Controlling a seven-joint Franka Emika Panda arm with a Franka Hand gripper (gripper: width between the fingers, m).
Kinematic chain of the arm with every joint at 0, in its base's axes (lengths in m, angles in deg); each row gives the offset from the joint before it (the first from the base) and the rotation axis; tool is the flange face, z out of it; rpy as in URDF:
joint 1: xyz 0 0 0.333 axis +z
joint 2: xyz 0 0 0 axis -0.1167 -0.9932 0
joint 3: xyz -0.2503 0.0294 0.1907 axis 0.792 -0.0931 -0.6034
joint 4: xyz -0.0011 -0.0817 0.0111 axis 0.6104 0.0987 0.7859
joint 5: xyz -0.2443 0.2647 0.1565 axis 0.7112 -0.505 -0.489
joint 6: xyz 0 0 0 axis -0.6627 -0.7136 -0.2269
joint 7: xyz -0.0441 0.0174 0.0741 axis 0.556 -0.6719 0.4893
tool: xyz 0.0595 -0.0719 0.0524 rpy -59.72 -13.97 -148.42
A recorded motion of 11 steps. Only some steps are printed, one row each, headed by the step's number.
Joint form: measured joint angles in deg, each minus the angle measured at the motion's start. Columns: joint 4, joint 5, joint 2, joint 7, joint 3, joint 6, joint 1.
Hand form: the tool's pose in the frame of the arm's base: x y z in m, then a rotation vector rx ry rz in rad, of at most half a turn. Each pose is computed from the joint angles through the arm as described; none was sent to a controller.
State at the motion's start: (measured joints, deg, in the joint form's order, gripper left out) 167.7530 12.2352 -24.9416 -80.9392 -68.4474 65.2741 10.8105
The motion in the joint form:
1: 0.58 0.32 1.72 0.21 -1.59 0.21 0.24
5: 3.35 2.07 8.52 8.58 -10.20 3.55 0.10
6: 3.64 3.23 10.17 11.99 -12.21 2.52 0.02
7: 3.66 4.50 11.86 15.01 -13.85 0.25 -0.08
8: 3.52 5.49 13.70 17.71 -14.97 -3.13 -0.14
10: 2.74 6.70 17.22 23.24 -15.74 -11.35 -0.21
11: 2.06 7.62 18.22 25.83 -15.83 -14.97 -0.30
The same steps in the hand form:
1: 0.4121 -0.0254 0.4896 -2.5274 0.0497 -0.4291
5: 0.3874 0.0324 0.5193 -2.5806 0.0346 -0.5039
6: 0.3787 0.0470 0.5255 -2.6002 0.0435 -0.4868
7: 0.3687 0.0597 0.5316 -2.6216 0.0435 -0.4539
8: 0.3569 0.0699 0.5379 -2.6381 0.0433 -0.4057
10: 0.3325 0.0809 0.5511 -2.6538 0.0769 -0.2841
11: 0.3238 0.0830 0.5562 -2.6677 0.1022 -0.2272

